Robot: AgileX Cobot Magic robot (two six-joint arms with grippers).
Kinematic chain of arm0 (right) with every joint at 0, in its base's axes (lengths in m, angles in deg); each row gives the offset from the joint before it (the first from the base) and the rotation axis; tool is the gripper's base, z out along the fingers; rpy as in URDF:
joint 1: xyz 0 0 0.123 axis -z
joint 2: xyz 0 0 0 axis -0.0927 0.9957 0
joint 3: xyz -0.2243 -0.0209 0.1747 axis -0.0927 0.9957 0
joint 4: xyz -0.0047 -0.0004 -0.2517 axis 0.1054 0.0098 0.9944
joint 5: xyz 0 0 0 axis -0.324 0.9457 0.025
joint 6: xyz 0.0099 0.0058 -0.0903 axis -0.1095 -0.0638 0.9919
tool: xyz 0 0 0 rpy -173.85 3.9 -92.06
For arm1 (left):
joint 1: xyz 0 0 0.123 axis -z
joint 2: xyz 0 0 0 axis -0.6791 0.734 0
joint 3: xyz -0.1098 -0.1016 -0.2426 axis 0.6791 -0.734 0
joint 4: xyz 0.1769 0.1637 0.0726 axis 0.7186 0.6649 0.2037
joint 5: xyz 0 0 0 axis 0.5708 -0.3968 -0.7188
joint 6: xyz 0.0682 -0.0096 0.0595 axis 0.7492 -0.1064 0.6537
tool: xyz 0 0 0 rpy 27.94 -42.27 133.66
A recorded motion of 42 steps. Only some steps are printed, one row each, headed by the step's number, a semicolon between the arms.
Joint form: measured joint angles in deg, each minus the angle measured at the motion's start. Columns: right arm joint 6, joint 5, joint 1, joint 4, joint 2, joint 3; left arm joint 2, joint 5, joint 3, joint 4, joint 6, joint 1.
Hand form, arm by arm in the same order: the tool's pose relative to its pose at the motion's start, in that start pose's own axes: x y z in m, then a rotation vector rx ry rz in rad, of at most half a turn. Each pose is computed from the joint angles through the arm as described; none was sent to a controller.
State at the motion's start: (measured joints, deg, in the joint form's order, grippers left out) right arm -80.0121 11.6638 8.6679 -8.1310 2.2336 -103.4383; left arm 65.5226 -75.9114 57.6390 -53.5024 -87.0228 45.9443
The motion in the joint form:
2: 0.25 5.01 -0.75 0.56 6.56 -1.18; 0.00 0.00 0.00 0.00 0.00 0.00
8: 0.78 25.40 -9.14 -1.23 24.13 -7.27; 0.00 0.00 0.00 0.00 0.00 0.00
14: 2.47 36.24 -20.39 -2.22 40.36 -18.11; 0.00 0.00 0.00 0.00 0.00 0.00
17: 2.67 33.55 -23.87 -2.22 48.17 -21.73; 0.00 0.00 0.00 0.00 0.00 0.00
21: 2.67 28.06 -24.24 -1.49 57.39 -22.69; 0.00 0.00 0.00 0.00 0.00 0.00
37: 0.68 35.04 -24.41 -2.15 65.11 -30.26; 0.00 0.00 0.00 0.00 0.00 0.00
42: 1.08 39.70 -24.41 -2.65 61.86 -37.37; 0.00 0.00 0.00 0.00 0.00 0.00
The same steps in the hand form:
2: 0.0190 -0.0008 0.0238 0.0122 0.1805 -0.0140; 0.0000 0.0000 0.0000 0.0000 0.0000 0.0000
8: 0.0747 0.0214 0.0699 -0.0494 0.7430 -0.0378; 0.0000 0.0000 0.0000 0.0000 0.0000 0.0000
14: 0.1022 0.0758 0.1099 -0.2084 1.0314 -0.1534; 0.0000 0.0000 0.0000 0.0000 0.0000 0.0000
17: 0.1228 0.1015 0.1318 -0.2679 1.0579 -0.1871; 0.0000 0.0000 0.0000 0.0000 0.0000 0.0000
21: 0.1654 0.1111 0.1535 -0.2743 1.1028 -0.2140; 0.0000 0.0000 0.0000 0.0000 0.0000 0.0000
37: 0.1830 0.1216 0.1766 -0.2284 1.2282 -0.2028; 0.0000 0.0000 0.0000 0.0000 0.0000 0.0000
42: 0.1336 0.1296 0.1890 -0.2448 1.1331 -0.1755; 0.0000 0.0000 0.0000 0.0000 0.0000 0.0000

